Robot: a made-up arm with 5 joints.
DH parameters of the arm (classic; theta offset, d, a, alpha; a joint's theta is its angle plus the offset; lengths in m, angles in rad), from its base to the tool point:
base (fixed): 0 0.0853 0 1.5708
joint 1: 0 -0.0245 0.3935 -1.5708
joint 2: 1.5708 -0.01 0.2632 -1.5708
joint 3: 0 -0.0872 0.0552 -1.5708
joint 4: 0 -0.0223 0.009 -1.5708
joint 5: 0 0.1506 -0.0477 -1.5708
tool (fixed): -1.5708 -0.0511 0 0
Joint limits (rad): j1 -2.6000..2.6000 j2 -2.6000..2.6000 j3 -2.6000..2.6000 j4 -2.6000..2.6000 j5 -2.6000..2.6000
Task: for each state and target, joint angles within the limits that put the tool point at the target. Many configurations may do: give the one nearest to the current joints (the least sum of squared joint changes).
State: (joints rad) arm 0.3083 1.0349 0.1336 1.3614 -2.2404
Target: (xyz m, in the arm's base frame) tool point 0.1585 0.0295 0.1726
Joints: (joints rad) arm -0.0224 1.5071 0.3862 2.0985 -1.8852
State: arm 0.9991 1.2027 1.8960 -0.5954 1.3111
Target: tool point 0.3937 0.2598 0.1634
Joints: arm 0.6465 0.9440 1.9282 -0.6946 1.3563
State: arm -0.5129 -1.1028 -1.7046 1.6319 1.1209
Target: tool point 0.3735 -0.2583 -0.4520
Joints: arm -0.9034 -1.9267 -2.2620 1.2076 1.1516
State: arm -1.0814 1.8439 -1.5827 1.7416 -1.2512
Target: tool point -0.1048 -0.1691 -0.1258
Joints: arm -1.5941 2.4016 -1.9808 1.7437 -0.9990
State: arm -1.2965 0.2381 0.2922 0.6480 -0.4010
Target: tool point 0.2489 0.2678 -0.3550
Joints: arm -1.0754 0.3304 0.3374 0.5616 -0.4275
